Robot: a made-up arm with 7 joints.
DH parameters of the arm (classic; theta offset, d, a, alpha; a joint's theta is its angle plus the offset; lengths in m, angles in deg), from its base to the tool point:
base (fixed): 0 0.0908 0 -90
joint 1: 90 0.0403 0.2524 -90
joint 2: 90 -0.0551 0.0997 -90
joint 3: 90 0.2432 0.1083 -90
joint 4: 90 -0.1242 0.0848 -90
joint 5: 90 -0.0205 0.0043 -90
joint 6: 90 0.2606 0.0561 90
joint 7: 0 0.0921 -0.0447 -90
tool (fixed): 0 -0.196 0 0
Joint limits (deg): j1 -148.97..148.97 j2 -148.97..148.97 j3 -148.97..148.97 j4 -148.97..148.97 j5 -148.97..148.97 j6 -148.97..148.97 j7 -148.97..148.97
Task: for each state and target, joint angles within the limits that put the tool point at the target. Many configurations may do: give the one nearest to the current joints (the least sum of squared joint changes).
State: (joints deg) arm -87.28 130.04 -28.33 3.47 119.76 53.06 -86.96
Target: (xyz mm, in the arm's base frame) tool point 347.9 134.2 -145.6
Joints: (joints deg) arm -39.98 122.50 -8.73 14.49 123.58 32.06 -78.41
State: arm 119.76 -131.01 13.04 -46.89 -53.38 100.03 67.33
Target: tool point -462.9 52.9 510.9
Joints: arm 132.65 -148.64 10.76 -63.88 -51.39 121.39 68.56
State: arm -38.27 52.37 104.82 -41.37 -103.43 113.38 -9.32
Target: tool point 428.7 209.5 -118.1
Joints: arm -38.61 74.96 100.10 -19.35 -110.92 100.85 -27.04
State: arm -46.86 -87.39 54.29 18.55 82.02 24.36 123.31
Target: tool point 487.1 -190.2 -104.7
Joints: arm -10.61 -111.30 9.13 17.91 63.68 10.67 104.15
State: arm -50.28 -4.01 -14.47 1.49 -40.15 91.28 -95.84
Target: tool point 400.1 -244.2 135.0
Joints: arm -11.84 6.85 23.80 11.28 -45.29 100.45 -52.91
